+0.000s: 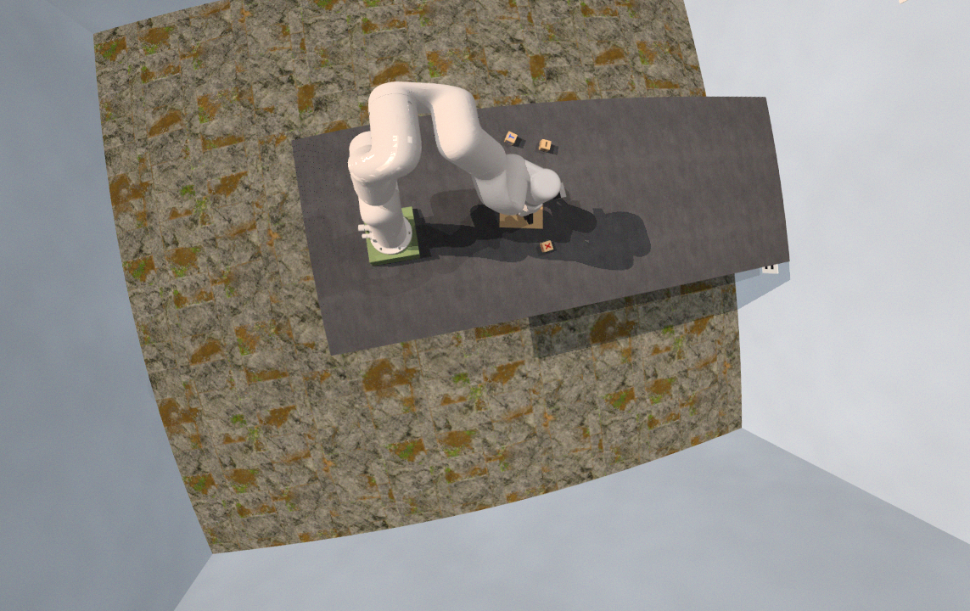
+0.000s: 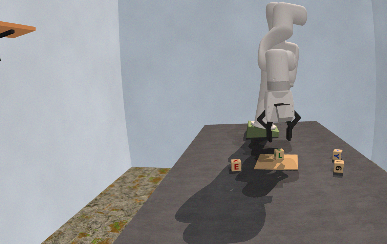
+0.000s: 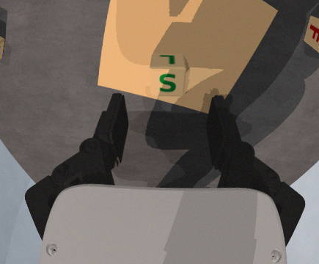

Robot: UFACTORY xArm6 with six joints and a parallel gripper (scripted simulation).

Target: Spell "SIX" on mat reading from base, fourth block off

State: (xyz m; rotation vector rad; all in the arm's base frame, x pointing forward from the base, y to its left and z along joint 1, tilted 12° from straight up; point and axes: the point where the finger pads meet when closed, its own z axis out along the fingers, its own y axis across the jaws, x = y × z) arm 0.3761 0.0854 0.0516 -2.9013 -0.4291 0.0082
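Now: the S block 6 cm below my hand. Also, from my hand: X block: 11 cm ahead, 13 cm to the right, 7 cm below; tan mat: 3 cm ahead, 8 cm below; blue-lettered block: 1 cm behind, 21 cm to the left, 7 cm below.
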